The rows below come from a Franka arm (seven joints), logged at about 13 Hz.
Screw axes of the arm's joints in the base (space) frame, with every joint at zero. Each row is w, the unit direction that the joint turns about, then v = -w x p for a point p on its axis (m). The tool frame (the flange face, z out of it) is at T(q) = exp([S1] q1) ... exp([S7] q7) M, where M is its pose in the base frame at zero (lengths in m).
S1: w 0 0 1 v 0 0 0
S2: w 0 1 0 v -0.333 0 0
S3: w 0 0 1 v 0 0 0
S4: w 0 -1 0 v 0.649 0 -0.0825
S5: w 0 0 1 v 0 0 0
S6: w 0 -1 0 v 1.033 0 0
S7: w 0 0 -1 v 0 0.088 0
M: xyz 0.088 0 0.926 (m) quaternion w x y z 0 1 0 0
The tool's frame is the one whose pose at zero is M.
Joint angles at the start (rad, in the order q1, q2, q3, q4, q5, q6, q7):
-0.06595, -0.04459, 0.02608, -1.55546, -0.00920, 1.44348, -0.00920
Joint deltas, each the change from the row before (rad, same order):
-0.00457, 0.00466, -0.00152, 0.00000, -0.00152, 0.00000, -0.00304
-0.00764, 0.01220, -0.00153, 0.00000, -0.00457, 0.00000, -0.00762
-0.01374, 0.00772, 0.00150, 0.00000, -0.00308, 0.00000, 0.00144
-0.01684, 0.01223, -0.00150, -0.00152, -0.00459, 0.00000, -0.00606
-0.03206, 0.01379, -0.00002, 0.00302, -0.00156, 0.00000, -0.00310
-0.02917, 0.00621, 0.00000, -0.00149, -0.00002, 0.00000, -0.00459
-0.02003, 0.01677, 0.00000, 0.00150, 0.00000, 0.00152, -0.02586
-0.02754, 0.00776, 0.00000, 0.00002, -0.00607, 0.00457, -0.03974
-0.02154, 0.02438, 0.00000, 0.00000, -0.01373, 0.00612, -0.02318
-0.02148, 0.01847, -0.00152, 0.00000, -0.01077, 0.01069, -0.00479
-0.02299, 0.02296, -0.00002, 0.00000, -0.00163, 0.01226, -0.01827
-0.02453, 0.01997, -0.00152, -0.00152, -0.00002, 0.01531, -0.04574
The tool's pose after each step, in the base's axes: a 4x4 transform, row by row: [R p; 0 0 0 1], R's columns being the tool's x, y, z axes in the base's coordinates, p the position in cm. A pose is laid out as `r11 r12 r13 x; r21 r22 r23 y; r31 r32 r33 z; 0 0 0 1`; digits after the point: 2 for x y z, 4 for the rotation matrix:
0.9968 -0.0344 -0.0725 52.81; -0.0350 -0.9994 -0.0083 -2.53; -0.0721 0.0108 -0.9973 64.26; 0 0 0 1
0.9957 -0.0360 -0.0849 53.16; -0.0371 -0.9993 -0.0111 -3.09; -0.0844 0.0142 -0.9963 63.61; 0 0 0 1
0.9944 -0.0497 -0.0929 53.35; -0.0510 -0.9986 -0.0125 -3.80; -0.0922 0.0172 -0.9956 63.20; 0 0 0 1
0.9923 -0.0618 -0.1071 53.62; -0.0636 -0.9979 -0.0138 -4.87; -0.1060 0.0205 -0.9942 62.47; 0 0 0 1
0.9888 -0.0905 -0.1183 53.83; -0.0924 -0.9957 -0.0104 -6.66; -0.1168 0.0212 -0.9929 61.87; 0 0 0 1
0.9854 -0.1148 -0.1261 53.79; -0.1165 -0.9932 -0.0057 -8.26; -0.1245 0.0203 -0.9920 61.46; 0 0 0 1
0.9842 -0.1090 -0.1395 54.09; -0.1101 -0.9939 -0.0005 -9.43; -0.1386 0.0159 -0.9902 60.63; 0 0 0 1
0.9849 -0.0970 -0.1437 54.06; -0.0982 -0.9952 -0.0018 -11.04; -0.1428 0.0159 -0.9896 60.23; 0 0 0 1
0.9819 -0.0945 -0.1641 54.46; -0.0971 -0.9952 -0.0076 -12.52; -0.1626 0.0234 -0.9864 58.93; 0 0 0 1
0.9784 -0.1114 -0.1741 54.71; -0.1152 -0.9933 -0.0122 -14.04; -0.1716 0.0320 -0.9847 57.97; 0 0 0 1
0.9760 -0.1153 -0.1848 55.04; -0.1185 -0.9929 -0.0066 -15.50; -0.1827 0.0284 -0.9828 56.75; 0 0 0 1
0.9770 -0.0955 -0.1907 55.22; -0.0973 -0.9953 0.0000 -17.10; -0.1898 0.0185 -0.9817 55.64; 0 0 0 1

